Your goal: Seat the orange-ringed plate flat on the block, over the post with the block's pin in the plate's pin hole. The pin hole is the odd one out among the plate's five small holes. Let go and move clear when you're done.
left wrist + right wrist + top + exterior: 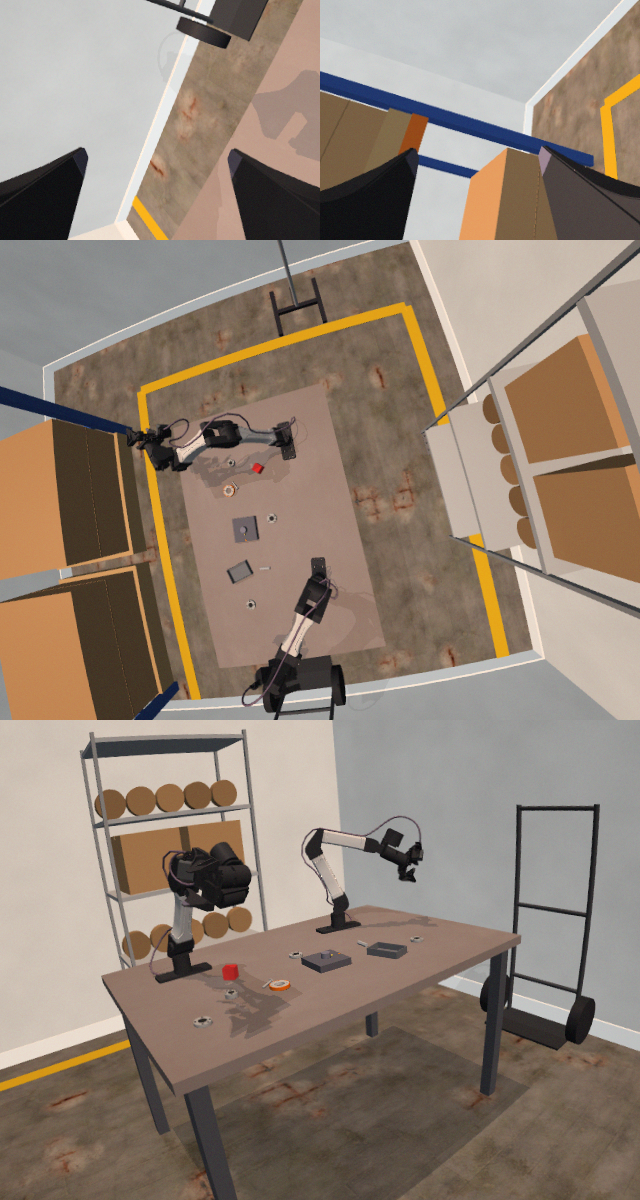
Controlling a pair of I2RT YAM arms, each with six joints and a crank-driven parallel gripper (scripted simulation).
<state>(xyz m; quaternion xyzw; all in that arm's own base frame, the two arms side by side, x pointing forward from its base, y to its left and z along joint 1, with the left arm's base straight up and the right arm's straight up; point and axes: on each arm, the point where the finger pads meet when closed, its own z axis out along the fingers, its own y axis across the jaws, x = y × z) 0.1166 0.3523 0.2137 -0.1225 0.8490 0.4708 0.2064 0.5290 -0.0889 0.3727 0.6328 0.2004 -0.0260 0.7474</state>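
Now: the orange-ringed plate 15 cm behind my right hand, 29 cm to the left of it and 37 cm below it. Round my right hand: dark block: 20 cm behind, 54 cm to the left, 35 cm below; bolt: 20 cm behind, 28 cm to the left, 37 cm below; red cube: 35 cm behind, 22 cm to the left, 35 cm below.
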